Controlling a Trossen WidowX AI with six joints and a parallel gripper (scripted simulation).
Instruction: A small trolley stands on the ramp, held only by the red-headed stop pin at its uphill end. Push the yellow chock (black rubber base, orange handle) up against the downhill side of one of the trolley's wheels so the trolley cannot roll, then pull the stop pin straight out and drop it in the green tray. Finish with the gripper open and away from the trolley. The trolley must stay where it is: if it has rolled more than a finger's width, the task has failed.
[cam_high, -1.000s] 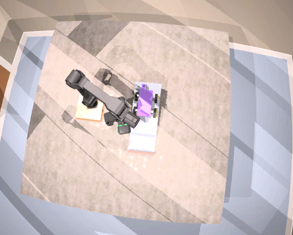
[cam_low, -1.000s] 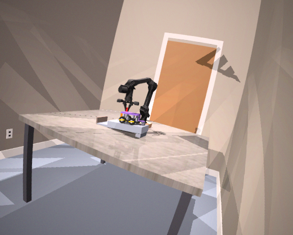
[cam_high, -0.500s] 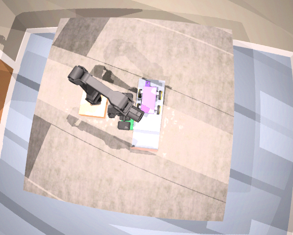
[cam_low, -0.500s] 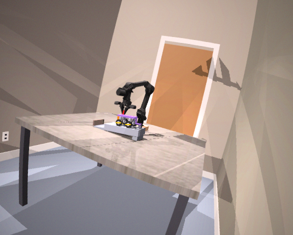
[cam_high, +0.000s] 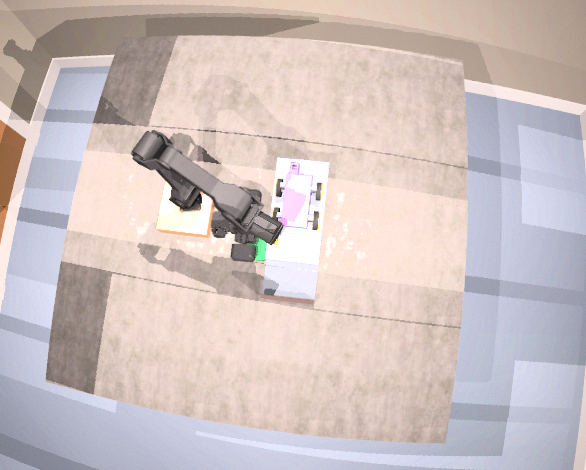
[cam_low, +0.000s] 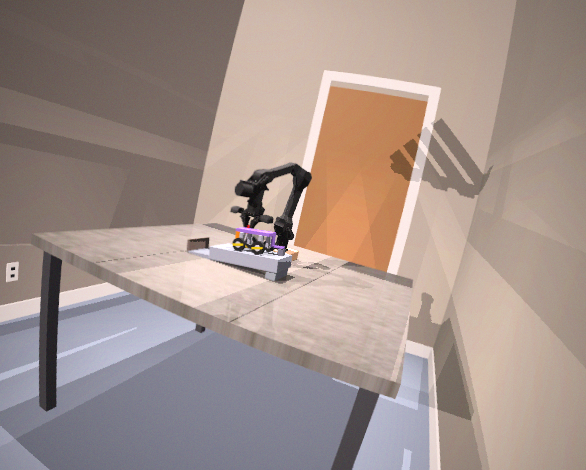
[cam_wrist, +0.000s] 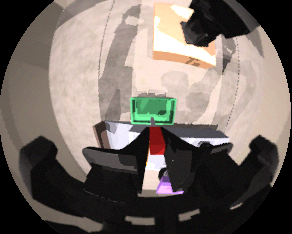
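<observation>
Right now the green tray is 12 cm below my gripper tip. From my gripper tip the other things lie so: yellow chock (6 cm ahead, 3 cm below); then red-headed stop pin (right at my gripper tip); then purple trolley (13 cm ahead, 8 cm to the left).
</observation>
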